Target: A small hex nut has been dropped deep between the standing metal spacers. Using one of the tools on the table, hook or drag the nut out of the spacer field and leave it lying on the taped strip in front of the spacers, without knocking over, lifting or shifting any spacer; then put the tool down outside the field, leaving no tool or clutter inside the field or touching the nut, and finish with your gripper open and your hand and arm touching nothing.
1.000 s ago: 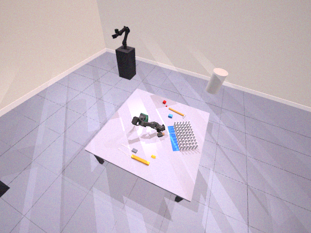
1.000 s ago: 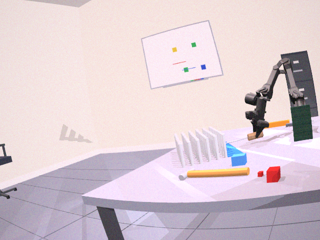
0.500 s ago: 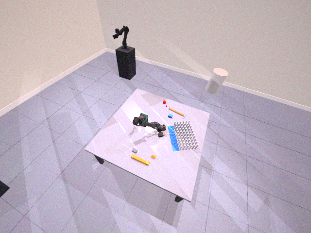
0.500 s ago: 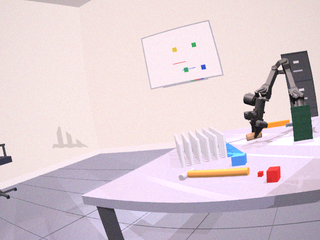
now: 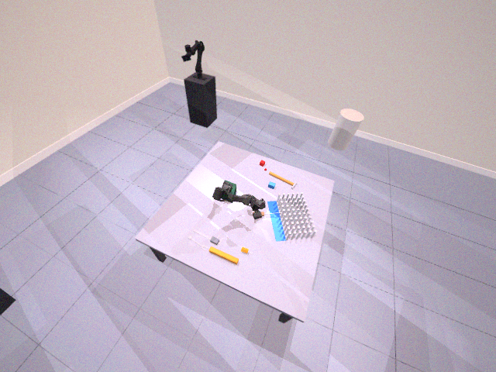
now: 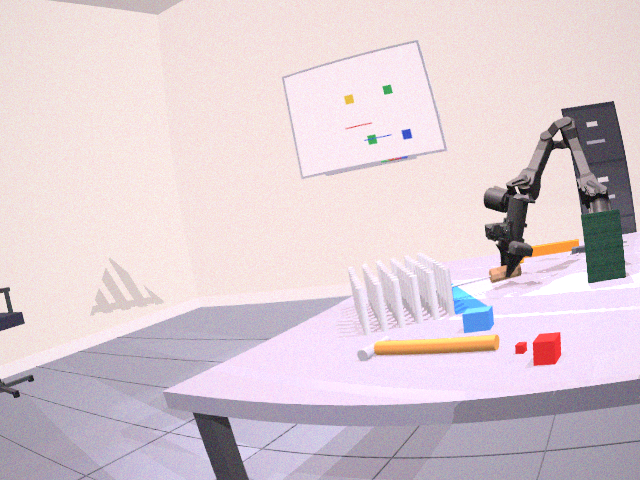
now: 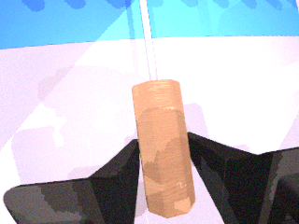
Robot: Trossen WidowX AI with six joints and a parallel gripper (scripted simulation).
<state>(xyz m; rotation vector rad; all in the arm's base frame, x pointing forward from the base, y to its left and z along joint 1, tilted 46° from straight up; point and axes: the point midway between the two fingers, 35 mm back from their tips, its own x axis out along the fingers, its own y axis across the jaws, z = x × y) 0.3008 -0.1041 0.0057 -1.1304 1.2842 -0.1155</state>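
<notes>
Now: gripper tip 150 mm short of the blue taped strip, 40 mm to the right of it and 30 mm above it. From my gripper tip the other things lie so: blue cube (360 mm to the left, 10 mm below, 10 mm behind); then orange bar (420 mm to the right, 100 mm behind, 20 mm below); then orange ribbed piece (320 mm to the right, 30 mm ahead, 20 mm below).
</notes>
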